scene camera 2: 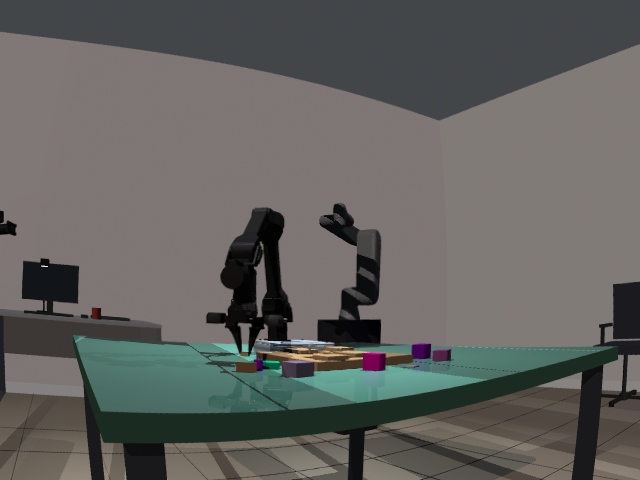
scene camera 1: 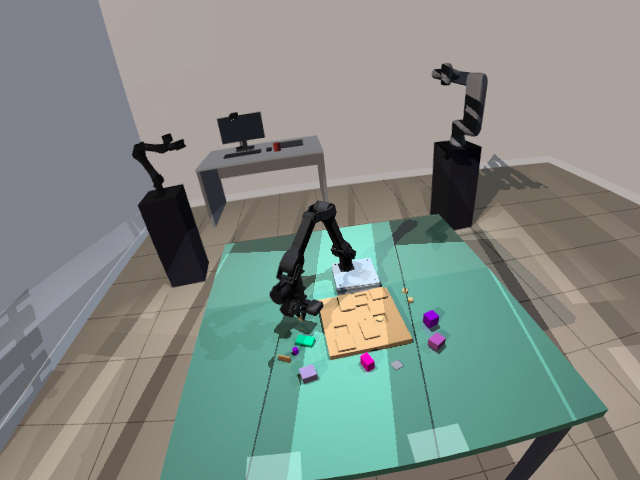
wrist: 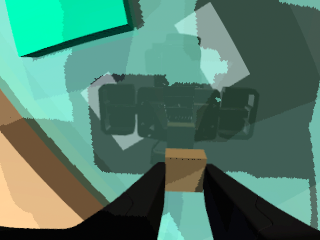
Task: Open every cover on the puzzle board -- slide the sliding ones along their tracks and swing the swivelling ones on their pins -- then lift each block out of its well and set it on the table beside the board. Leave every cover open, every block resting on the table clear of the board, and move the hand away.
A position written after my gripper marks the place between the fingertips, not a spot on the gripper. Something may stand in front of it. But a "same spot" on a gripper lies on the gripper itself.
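My gripper: visible in scene camera 1, in scene camera 2, in the wrist view (184,170). Gripper (scene camera 1: 291,306) and (scene camera 2: 246,306): same spot.
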